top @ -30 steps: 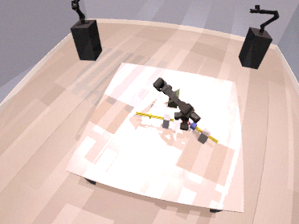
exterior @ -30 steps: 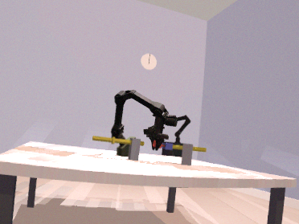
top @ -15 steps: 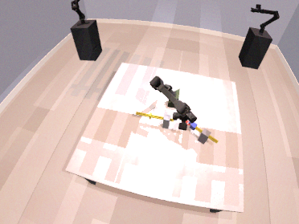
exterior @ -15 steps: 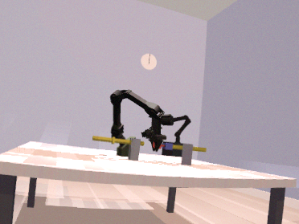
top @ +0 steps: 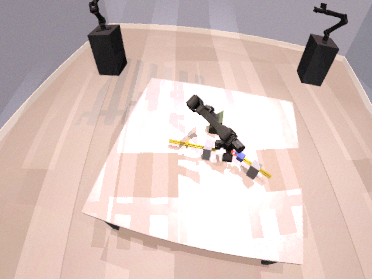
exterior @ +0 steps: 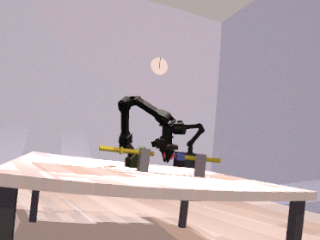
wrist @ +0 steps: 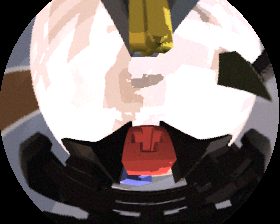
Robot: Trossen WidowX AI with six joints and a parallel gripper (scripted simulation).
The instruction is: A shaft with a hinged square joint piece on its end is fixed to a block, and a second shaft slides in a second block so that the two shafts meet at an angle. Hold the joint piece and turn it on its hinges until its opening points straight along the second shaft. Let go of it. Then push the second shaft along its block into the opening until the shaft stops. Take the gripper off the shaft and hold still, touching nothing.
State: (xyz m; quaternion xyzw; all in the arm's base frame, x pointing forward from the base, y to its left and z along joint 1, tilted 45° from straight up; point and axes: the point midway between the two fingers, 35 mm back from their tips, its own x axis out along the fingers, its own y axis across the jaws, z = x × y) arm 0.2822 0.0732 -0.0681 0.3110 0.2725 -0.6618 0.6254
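Right now my gripper tip is 40 mm below the red square joint piece and 10 mm to the right of it.
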